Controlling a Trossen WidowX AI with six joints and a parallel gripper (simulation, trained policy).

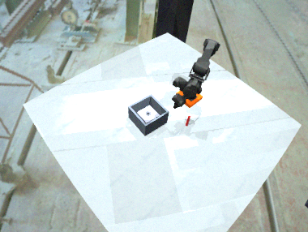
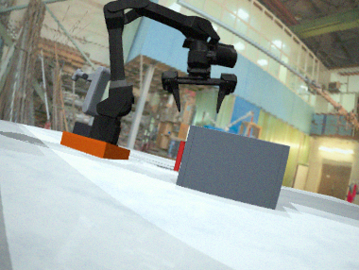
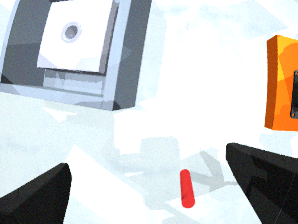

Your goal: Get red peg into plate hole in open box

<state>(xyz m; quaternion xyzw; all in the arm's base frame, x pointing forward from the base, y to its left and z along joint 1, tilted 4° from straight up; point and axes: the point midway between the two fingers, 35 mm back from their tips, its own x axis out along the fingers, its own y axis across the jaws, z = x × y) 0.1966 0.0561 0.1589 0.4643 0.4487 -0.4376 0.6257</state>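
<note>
The red peg lies 40 mm behind my gripper tip, 60 mm to the left of it and 110 mm below it. The rest, counted from my gripper tip: pale plate (120 mm ahead, 100 mm to the right, 110 mm below); then grey box (120 mm ahead, 100 mm to the right, 130 mm below).
</note>
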